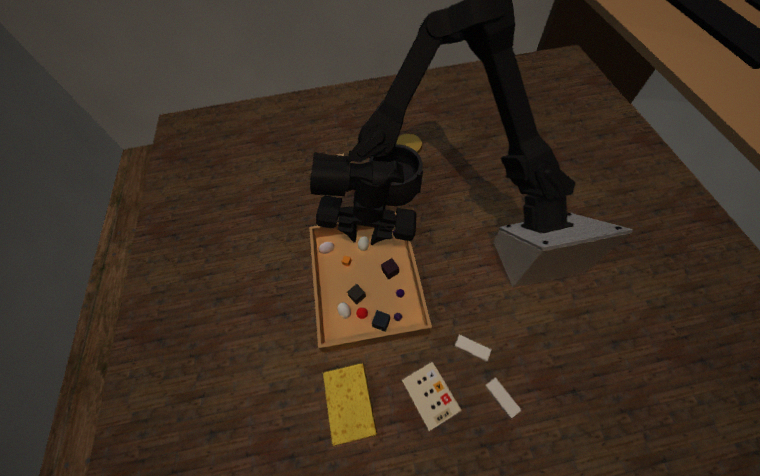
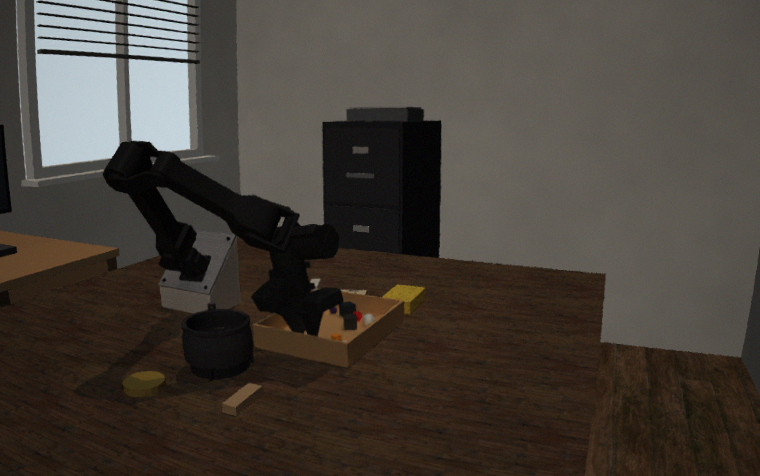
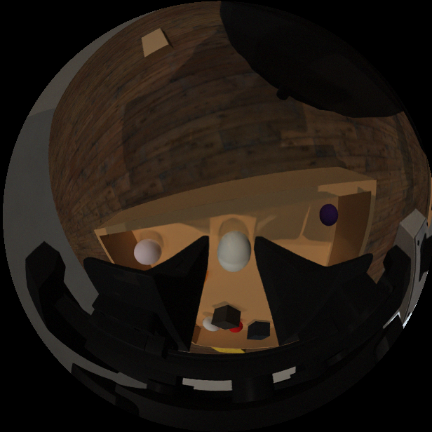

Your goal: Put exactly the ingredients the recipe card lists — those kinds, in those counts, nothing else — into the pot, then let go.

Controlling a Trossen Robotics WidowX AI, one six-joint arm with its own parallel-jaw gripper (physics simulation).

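Frame: origin at the arm's base, x ahead, y left, z up, level; millimetres.
Where they show: gripper, fingertip midpoint: [image 1: 363, 241]; arm's base at its link origin: [image 1: 546, 226] [image 2: 195, 268].
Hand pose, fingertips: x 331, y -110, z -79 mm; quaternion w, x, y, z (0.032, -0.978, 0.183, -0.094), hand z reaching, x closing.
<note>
Things, the pixels of their centre, and the offset from my fingertips.
- wooden tray at the middle of its body: [image 2: 332, 323] [image 1: 366, 277] dx +14, dy +84, dz +8 mm
- pinkish egg at the middle of its body: [image 1: 326, 247] dx +78, dy -6, dz +3 mm
- orange cube at the middle of its body: [image 2: 336, 338] [image 1: 346, 261] dx +44, dy +34, dz -1 mm
- second white egg at the middle of its body: [image 1: 344, 310] [image 2: 368, 319] dx +70, dy +137, dz +3 mm
- red ball at the middle of its body: [image 1: 362, 313] dx +38, dy +151, dz +2 mm
- black pot at the middle of its body: [image 2: 217, 341] [image 1: 395, 175] dx -109, dy -127, dz +33 mm
- recipe card at the middle of its body: [image 1: 430, 394] dx -42, dy +317, dz -14 mm
- yellow sponge at the middle of its body: [image 1: 349, 402] [image 2: 403, 298] dx +94, dy +294, dz +1 mm
- yellow disc at the middle of its body: [image 2: 144, 383] [image 1: 408, 145] dx -178, dy -248, dz -8 mm
- small wooden block at the middle of its body: [image 2: 242, 398] dx +0, dy -224, dz -7 mm
My gripper [image 1: 364, 240] [image 2: 305, 331] [image 3: 231, 241] is open, pointing down at the back of the wooden tray [image 1: 316, 291] [image 2: 348, 354] [image 3: 352, 232]. A white egg [image 1: 363, 242] [image 3: 234, 251] shows between its fingertips, not gripped. The tray also holds a pinkish egg [image 1: 325, 247] [image 3: 147, 251], an orange cube [image 1: 346, 260] [image 2: 335, 337], several dark cubes [image 1: 390, 268] [image 1: 356, 293] [image 1: 380, 320], a second white egg [image 1: 343, 310] [image 2: 368, 319], a red ball [image 1: 361, 312] and purple balls [image 1: 399, 293] [image 1: 397, 316] [image 3: 328, 215]. The black pot [image 1: 404, 193] [image 2: 217, 347] [image 3: 320, 60] stands behind; its contents are hidden. The recipe card [image 1: 431, 396] lies in front.
A yellow sponge [image 1: 348, 404] [image 2: 406, 296] and two white strips [image 1: 472, 347] [image 1: 503, 398] lie in front of the tray. A yellow disc [image 1: 411, 142] [image 2: 144, 382] lies beside the pot. A small wooden block [image 2: 241, 399] [image 3: 155, 42] lies near it.
</note>
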